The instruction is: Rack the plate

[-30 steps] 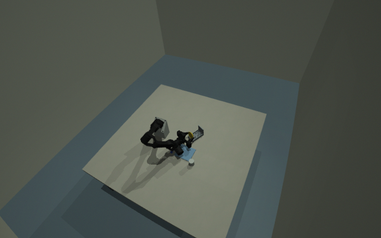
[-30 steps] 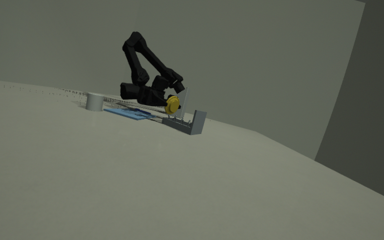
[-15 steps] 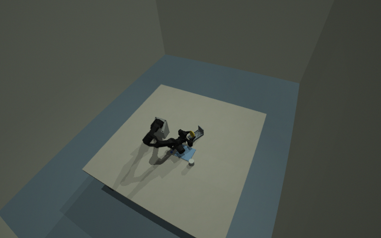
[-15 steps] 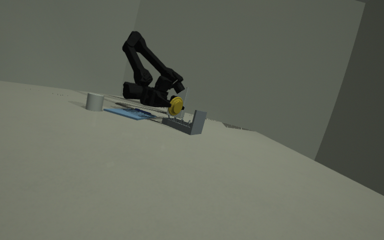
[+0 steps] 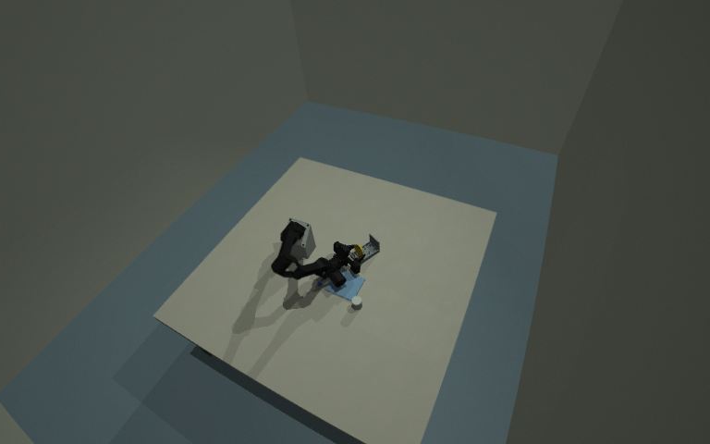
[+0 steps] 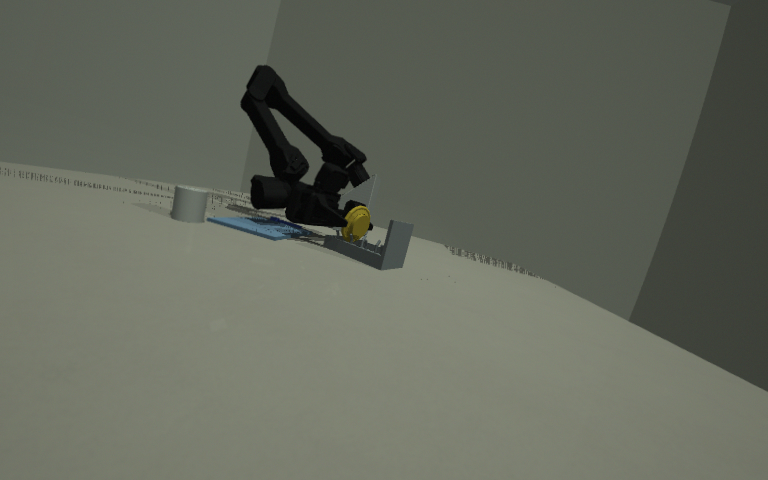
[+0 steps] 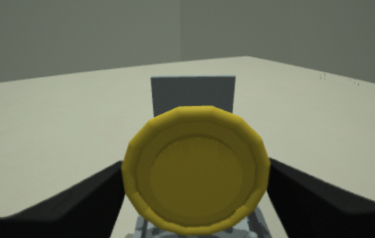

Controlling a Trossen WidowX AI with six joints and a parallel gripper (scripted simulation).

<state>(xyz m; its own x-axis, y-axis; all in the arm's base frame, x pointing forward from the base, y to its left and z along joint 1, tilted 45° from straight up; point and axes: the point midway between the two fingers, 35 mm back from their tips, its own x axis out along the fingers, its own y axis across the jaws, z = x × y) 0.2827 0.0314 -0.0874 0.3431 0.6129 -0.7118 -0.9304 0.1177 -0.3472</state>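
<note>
Right now the grey dish rack is 1 cm ahead of my gripper tip, 2 cm to the left of it and 3 cm below it. The rest, counted from my gripper tip: blue mat 3 cm ahead, 18 cm to the right, 5 cm below; then yellow plate 1 cm to the right; then blue spoon 8 cm behind, 22 cm to the right, 5 cm below.
</note>
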